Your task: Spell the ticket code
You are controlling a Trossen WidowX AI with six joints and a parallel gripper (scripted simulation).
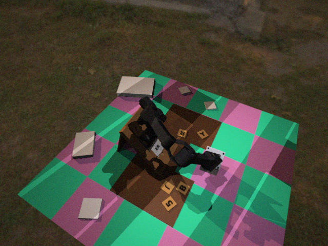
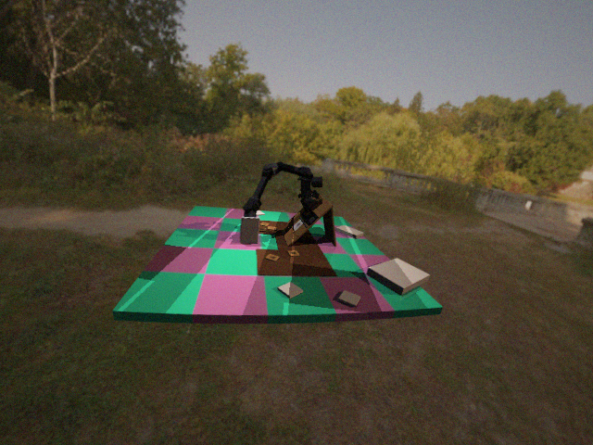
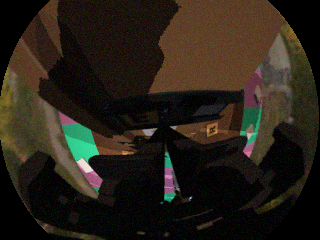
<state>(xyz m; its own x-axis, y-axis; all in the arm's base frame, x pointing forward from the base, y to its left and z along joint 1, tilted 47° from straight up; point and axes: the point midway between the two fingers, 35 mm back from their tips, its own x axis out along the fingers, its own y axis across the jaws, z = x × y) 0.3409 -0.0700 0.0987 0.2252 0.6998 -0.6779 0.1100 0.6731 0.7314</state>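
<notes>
My gripper tip is now 21 cm to the left of the letter tile, 18 cm above it and 13 cm past it. From my gripper tip the other things lie so: white ticket (9 cm below, 4 cm behind, 1 cm to the left); beige block (42 cm ahead, 17 cm below, 11 cm to the left).
</notes>
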